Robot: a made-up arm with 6 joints. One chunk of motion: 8 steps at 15 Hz.
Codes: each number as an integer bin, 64 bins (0 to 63) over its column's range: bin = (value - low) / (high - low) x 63, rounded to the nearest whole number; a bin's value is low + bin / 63 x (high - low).
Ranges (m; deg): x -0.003..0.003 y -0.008..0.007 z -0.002..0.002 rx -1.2..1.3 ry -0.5..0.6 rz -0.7..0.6
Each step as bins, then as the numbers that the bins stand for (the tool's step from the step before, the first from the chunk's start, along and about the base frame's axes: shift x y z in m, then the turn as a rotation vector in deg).
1 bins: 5 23 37 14 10 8
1 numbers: -0.00252 -0.00252 0.00035 -0.644 -0.325 -0.535
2 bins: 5 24 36 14 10 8
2 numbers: -0.00252 -0.00229 0.00029 -0.644 -0.325 -0.535
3 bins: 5 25 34 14 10 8
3 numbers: -0.00252 -0.00205 0.00016 -0.644 -0.325 -0.535
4 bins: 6 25 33 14 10 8
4 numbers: -0.00243 -0.00205 0.00010 -0.644 -0.325 -0.535
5 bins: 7 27 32 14 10 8
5 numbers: -0.00233 -0.00157 0.00003 -0.644 -0.325 -0.535
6 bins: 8 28 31 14 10 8
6 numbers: -0.00224 -0.00133 -0.00003 -0.644 -0.325 -0.535
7 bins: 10 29 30 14 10 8
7 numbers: -0.00205 -0.00110 -0.00010 -0.644 -0.325 -0.535
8 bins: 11 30 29 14 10 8
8 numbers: -0.00195 -0.00086 -0.00016 -0.644 -0.325 -0.535
